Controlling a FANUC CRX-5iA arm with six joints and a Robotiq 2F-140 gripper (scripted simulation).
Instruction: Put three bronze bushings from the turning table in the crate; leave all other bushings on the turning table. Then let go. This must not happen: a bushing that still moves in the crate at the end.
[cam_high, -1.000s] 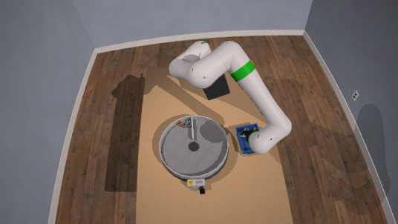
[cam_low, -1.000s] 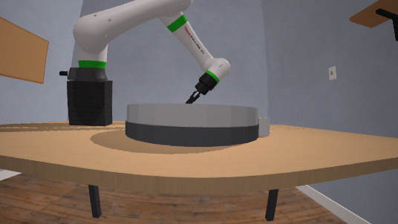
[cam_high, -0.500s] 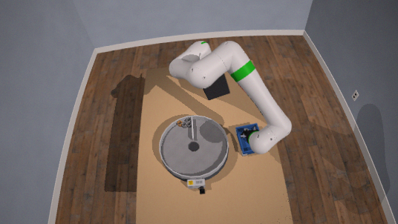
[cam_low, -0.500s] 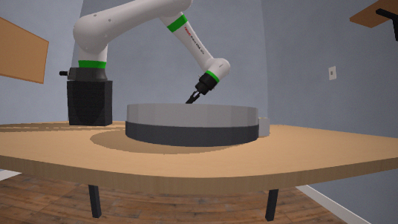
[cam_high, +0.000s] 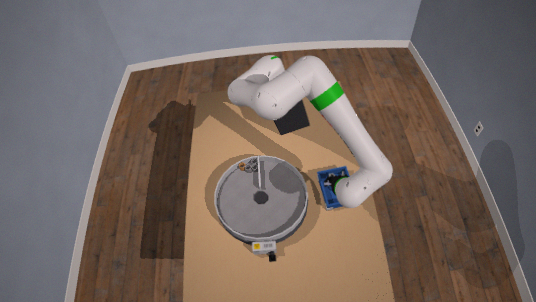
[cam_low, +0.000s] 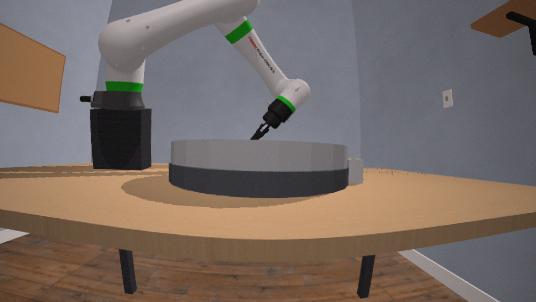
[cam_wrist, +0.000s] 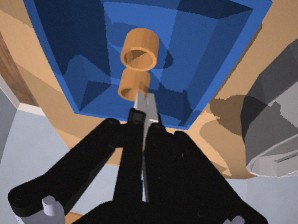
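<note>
Right now the blue crate is 4 cm ahead of my hand, 2 cm to the left of it and 4 cm below it. Also, from my hand: grey turning table 7 cm ahead, 34 cm to the right, 1 cm below.
</note>
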